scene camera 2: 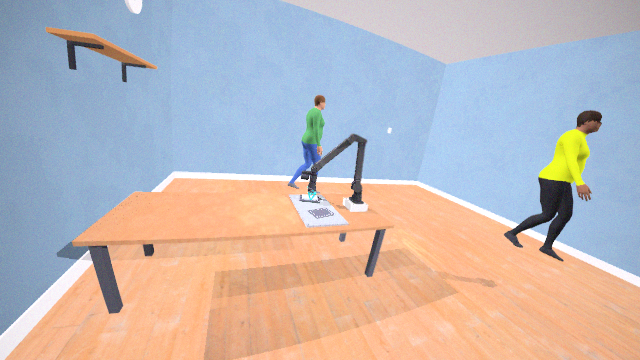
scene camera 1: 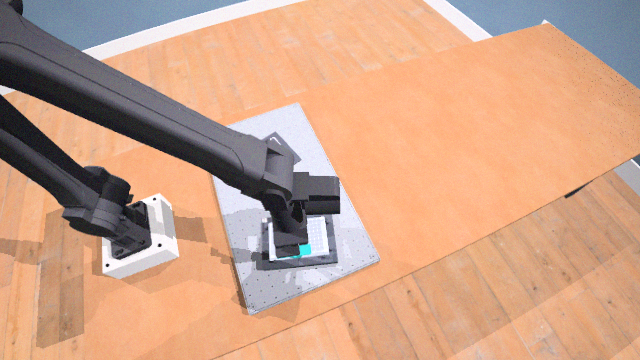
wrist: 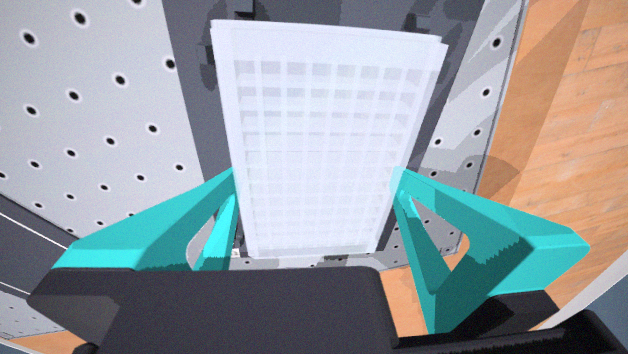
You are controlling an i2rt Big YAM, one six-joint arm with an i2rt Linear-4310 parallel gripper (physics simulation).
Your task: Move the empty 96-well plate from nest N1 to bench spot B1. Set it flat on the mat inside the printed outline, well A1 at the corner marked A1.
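Seen in the pictures: gripper, between the fingertips: (scene camera 2: 310, 197) (scene camera 1: 295, 238) (wrist: 317, 175); arm's base, origin of its link: (scene camera 2: 355, 201) (scene camera 1: 131, 230).
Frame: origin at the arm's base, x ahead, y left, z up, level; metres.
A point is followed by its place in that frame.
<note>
The white 96-well plate (scene camera 1: 318, 235) @(x 0.387, y -0.180, z -0.020 m) (wrist: 325, 115) @(x 0.376, y -0.173, z -0.022 m) is level at the dark nest N1 (scene camera 1: 327, 259) @(x 0.384, y -0.233, z -0.034 m) (wrist: 187, 90) @(x 0.398, y -0.121, z -0.034 m); whether its underside is clear of the nest cannot be told. My gripper (scene camera 1: 301, 247) @(x 0.339, y -0.162, z -0.032 m) (scene camera 2: 312, 195) @(x 0.339, y -0.162, z -0.032 m) (wrist: 317, 175) @(x 0.339, y -0.162, z -0.032 m) is shut on the plate, its teal fingertips against the two long sides. The black wrist hides part of the plate in scene camera 1. The dark printed spot B1 (scene camera 1: 288, 149) @(x 0.417, y 0.087, z -0.045 m) (scene camera 2: 320, 213) @(x 0.353, y 0.095, z -0.044 m) lies at the other end of the grey board; the arm covers part of it in scene camera 1. The A1 mark at B1 cannot be read.
The grey perforated board (scene camera 1: 312, 135) @(x 0.495, y 0.103, z -0.046 m) (wrist: 95, 117) @(x 0.399, y -0.066, z -0.046 m) lies on the orange table (scene camera 1: 450, 140) @(x 0.842, y -0.073, z -0.059 m) (scene camera 2: 200, 215) @(x 1.126, y 0.028, z -0.058 m). The arm's white base block (scene camera 1: 170, 240) @(x 0.075, y -0.050, z -0.023 m) (scene camera 2: 356, 205) @(x 0.039, y 0.071, z -0.004 m) stands beside the board. Two people, in green (scene camera 2: 314, 125) and yellow (scene camera 2: 567, 155), are beyond the table.
</note>
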